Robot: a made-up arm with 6 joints. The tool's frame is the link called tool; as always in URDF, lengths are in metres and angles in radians. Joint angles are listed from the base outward.
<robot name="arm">
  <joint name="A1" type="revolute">
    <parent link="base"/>
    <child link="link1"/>
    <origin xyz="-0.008 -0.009 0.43"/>
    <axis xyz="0 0 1"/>
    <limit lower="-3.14" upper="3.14"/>
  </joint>
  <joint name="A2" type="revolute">
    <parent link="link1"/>
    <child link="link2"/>
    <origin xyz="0.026 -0.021 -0.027" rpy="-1.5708 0 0"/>
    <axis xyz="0 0 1"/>
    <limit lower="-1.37" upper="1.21"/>
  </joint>
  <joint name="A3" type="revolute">
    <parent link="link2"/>
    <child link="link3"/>
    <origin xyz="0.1 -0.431 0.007"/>
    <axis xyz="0 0 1"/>
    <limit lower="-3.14" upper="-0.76"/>
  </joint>
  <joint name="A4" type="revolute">
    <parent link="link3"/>
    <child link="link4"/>
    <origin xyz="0.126 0.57 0.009" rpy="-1.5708 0 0"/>
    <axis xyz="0 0 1"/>
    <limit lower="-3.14" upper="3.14"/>
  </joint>
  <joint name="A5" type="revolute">
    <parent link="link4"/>
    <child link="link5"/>
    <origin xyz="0.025 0.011 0.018" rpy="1.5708 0 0"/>
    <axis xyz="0 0 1"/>
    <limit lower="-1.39" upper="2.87"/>
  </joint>
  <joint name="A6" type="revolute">
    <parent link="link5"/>
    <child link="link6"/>
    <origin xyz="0.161 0.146 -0.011" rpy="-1.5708 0 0"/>
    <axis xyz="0 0 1"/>
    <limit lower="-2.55" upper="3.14"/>
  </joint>
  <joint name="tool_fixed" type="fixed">
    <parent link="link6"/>
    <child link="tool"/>
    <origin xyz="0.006 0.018 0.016" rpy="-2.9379 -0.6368 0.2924"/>
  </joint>
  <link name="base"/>
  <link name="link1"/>
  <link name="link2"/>
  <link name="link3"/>
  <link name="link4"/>
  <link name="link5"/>
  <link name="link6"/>
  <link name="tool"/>
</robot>
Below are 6 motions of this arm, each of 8 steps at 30 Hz.
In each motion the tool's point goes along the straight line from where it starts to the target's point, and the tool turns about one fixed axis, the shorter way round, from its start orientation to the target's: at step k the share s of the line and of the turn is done. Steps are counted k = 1, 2, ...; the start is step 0. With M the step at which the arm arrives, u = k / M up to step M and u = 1 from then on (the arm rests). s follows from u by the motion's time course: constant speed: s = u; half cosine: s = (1 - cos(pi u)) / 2; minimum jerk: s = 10 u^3 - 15 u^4 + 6 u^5.
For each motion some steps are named. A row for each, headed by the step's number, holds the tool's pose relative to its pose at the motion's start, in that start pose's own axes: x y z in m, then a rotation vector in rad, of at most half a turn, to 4 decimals.
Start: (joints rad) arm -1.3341 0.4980 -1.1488 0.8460 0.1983 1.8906
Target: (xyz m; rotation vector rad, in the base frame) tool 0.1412 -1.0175 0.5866 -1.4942 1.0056 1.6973
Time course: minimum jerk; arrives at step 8
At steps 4, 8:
4: -0.1744 -0.0115 0.0373 -0.1282 0.1840 0.0870
8: -0.3489 -0.0230 0.0746 -0.2565 0.3680 0.1741

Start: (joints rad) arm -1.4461 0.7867 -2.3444 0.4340 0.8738 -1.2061
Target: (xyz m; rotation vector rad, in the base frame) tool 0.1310 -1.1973 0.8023 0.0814 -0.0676 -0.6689
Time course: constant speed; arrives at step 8
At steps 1, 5, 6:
1: -0.0010 0.0052 0.0058 0.0124 0.0122 0.0090
5: -0.0049 0.0259 0.0292 0.0620 0.0612 0.0452
6: -0.0059 0.0310 0.0350 0.0744 0.0734 0.0543

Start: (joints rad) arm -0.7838 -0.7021 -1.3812 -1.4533 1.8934 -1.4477
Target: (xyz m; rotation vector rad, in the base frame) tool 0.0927 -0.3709 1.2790 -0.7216 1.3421 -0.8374
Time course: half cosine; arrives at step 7
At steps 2, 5, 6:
2: -0.0092 0.0007 -0.0068 0.0134 -0.0180 -0.0267
5: -0.0398 0.0032 -0.0293 0.0578 -0.0776 -0.1150
6: -0.0466 0.0038 -0.0343 0.0677 -0.0908 -0.1346

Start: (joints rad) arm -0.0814 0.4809 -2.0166 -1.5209 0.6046 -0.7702
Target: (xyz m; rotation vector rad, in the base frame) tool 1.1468 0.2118 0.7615 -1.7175 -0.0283 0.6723
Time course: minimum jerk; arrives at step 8
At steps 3, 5, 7, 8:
3: 0.0273 0.0189 0.0649 -0.0445 -0.0521 0.0047
5: 0.0720 0.0499 0.1709 -0.1171 -0.1373 0.0125
7: 0.0978 0.0677 0.2320 -0.1590 -0.1864 0.0170
8: 0.0994 0.0688 0.2358 -0.1615 -0.1895 0.0172

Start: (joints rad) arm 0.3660 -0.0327 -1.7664 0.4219 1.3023 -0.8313
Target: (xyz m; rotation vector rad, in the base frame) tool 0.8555 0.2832 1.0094 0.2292 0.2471 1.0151
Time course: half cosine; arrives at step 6
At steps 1, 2, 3, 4, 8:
1: 0.0000 -0.0039 -0.0020 -0.0007 0.0086 0.0048
2: 0.0002 -0.0145 -0.0073 -0.0025 0.0323 0.0178
3: 0.0003 -0.0290 -0.0146 -0.0051 0.0645 0.0357
4: 0.0005 -0.0434 -0.0220 -0.0076 0.0968 0.0535
8: 0.0006 -0.0579 -0.0293 -0.0101 0.1290 0.0713

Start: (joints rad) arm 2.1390 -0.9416 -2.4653 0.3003 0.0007 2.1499
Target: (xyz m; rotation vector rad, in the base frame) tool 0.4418 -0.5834 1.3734 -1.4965 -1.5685 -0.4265
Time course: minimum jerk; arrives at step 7
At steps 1, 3, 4, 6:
1: -0.0002 0.0000 0.0003 -0.0008 0.0022 0.0035
3: -0.0031 0.0004 0.0047 -0.0123 0.0340 0.0554
4: -0.0053 0.0008 0.0080 -0.0211 0.0584 0.0952
6: -0.0081 0.0012 0.0124 -0.0326 0.0903 0.1471

